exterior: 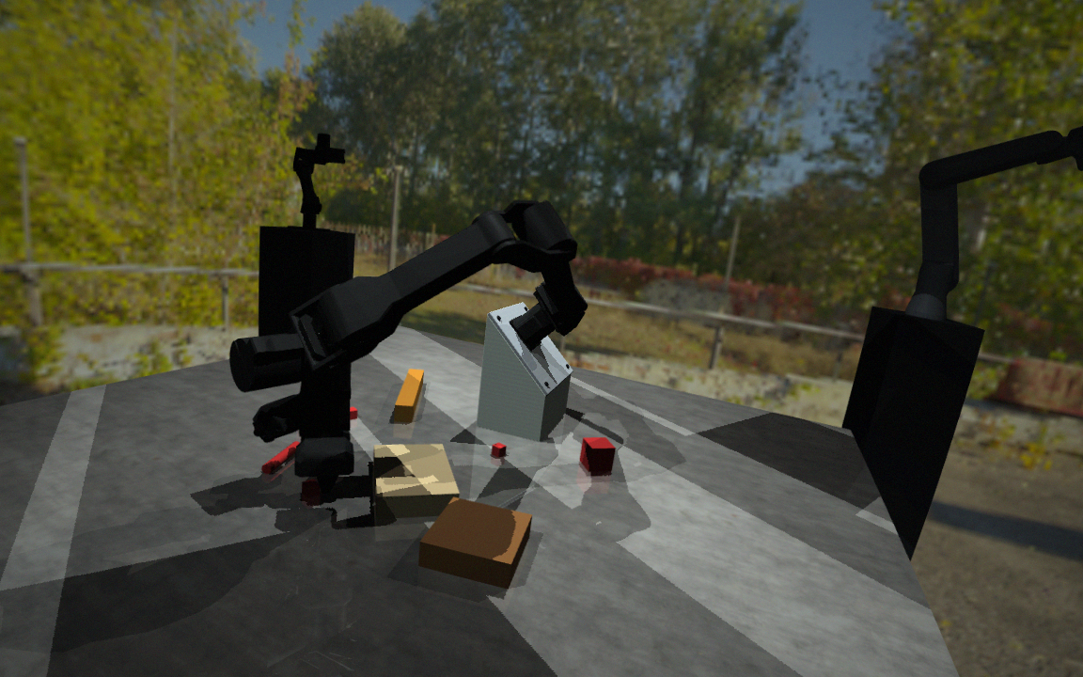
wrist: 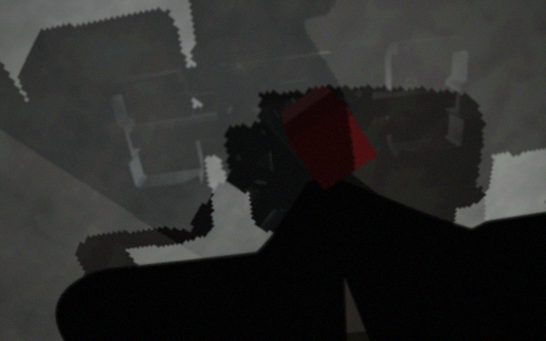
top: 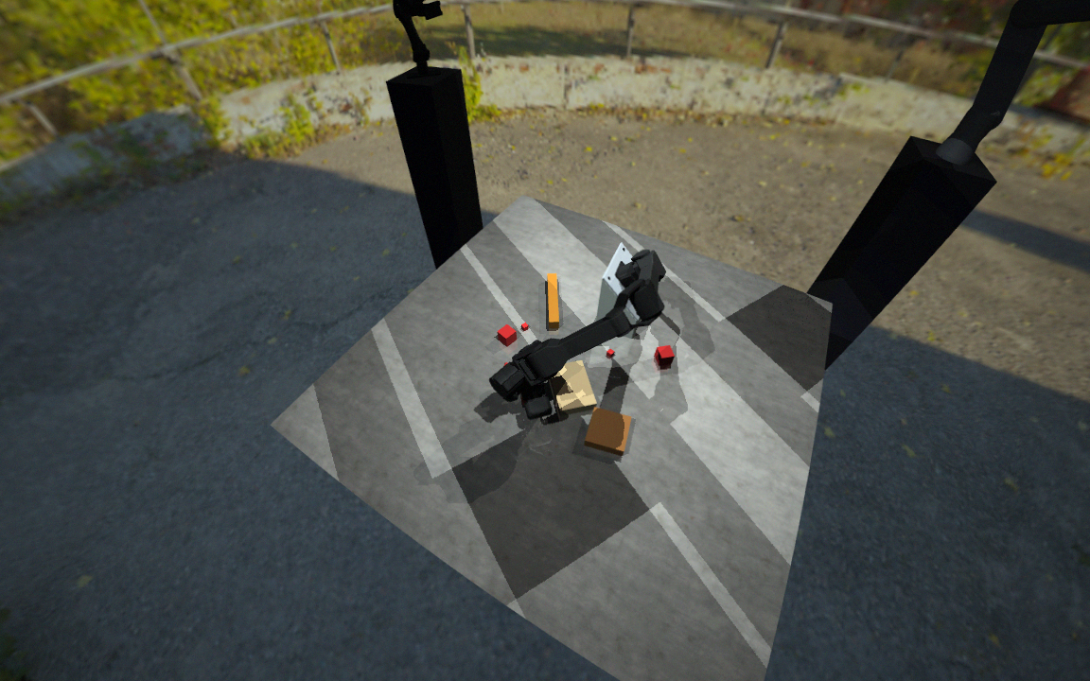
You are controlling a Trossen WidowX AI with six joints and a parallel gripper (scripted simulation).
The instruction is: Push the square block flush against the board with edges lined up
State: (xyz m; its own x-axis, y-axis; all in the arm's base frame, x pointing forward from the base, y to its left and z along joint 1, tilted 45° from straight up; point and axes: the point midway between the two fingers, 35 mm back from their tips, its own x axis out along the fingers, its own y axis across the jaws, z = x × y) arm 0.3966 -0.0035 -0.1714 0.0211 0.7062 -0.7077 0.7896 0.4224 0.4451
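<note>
Now: the tan board 70 mm behind my gripper tip, 90 mm to the left of it and 10 mm above it. From my gripper tip the other things lie so: orange bar 360 mm behind, 90 mm to the right, 10 mm above; then brown square block 20 mm ahead, 220 mm to the left, 10 mm above; then red rod 40 mm behind, 110 mm to the right.
</note>
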